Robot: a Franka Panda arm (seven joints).
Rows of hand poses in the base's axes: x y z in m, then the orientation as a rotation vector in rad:
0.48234, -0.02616, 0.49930, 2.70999, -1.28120, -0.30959
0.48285, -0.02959, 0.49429, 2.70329, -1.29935, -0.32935
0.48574, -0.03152, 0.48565, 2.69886, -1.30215, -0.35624
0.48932, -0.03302, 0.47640, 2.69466, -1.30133, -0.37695
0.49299, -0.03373, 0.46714, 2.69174, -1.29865, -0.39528
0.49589, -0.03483, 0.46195, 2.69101, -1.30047, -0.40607
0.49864, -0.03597, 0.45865, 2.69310, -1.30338, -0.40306
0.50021, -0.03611, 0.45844, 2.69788, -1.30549, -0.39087
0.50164, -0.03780, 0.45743, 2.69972, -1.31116, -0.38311
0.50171, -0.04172, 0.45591, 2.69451, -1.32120, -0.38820
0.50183, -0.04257, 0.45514, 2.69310, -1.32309, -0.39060
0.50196, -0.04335, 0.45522, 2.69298, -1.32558, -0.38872
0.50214, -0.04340, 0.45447, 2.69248, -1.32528, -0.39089
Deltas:
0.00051, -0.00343, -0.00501, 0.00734, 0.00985, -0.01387
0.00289, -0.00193, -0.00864, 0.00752, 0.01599, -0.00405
0.00358, -0.00150, -0.00925, 0.00443, 0.01325, -0.00138
0.00367, -0.00071, -0.00926, 0.00411, 0.01176, 0.00016
0.00290, -0.00110, -0.00519, 0.00422, 0.00570, -0.00193
0.00275, -0.00114, -0.00330, 0.00129, -0.00320, -0.00134
0.00157, -0.00014, -0.00021, -0.00040, -0.00916, 0.00016
0.00143, -0.00169, -0.00101, 0.00004, -0.00623, -0.00289
0.00007, -0.00392, -0.00152, 0.00074, 0.00289, -0.00763
0.00012, -0.00085, -0.00077, 0.00037, 0.00151, -0.00159
0.00013, -0.00078, 0.00008, -0.00012, -0.00150, -0.00151
0.00018, -0.00005, -0.00075, 0.00038, 0.00145, -0.00001

